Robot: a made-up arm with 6 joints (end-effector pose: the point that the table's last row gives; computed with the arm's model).
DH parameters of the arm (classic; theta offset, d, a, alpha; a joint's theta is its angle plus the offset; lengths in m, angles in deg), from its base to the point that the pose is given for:
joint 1: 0 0.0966 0 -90
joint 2: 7.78 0 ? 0
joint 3: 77.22 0 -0.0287 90
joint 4: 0 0.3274 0 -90
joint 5: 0 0 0.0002 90
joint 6: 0 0.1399 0 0
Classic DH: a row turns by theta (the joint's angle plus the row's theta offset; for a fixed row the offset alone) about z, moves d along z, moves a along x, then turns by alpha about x.
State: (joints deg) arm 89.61 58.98 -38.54 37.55 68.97 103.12
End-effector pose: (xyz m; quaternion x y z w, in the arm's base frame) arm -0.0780 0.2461 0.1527 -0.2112 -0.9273 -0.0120 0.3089
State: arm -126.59 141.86 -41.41 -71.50 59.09 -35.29
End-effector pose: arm -0.1914 -0.0666 -0.1739 -0.1262 -0.8525 -0.3864 0.3286
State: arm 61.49 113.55 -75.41 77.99 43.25 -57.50
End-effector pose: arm 0.1531 0.4786 0.0820 -0.4598 0.7398 0.4853 0.0752
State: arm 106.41 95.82 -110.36 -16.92 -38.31 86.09
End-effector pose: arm -0.1466 0.4086 0.5900 0.1660 -0.2485 -0.9541 0.0183
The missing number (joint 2, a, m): -0.249
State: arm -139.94 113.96 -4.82 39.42 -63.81 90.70
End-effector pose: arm -0.1720 -0.0405 -0.0999 0.6601 -0.6024 -0.3576 0.2711
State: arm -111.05 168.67 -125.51 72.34 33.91 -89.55
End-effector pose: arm -0.1460 -0.5869 -0.1580 0.5737 0.7027 -0.1956 0.3726
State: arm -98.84 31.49 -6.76 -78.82 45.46 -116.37
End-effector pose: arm -0.1292 -0.1932 0.1194 0.4487 -0.6943 -0.0044 0.5626
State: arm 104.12 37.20 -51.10 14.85 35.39 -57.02
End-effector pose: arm -0.0830 0.2447 0.3685 -0.7773 0.1693 0.3498 0.4948
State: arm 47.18 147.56 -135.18 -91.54 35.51 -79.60
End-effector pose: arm 0.5136 0.4345 0.1745 -0.7367 -0.0429 -0.6680 0.0961
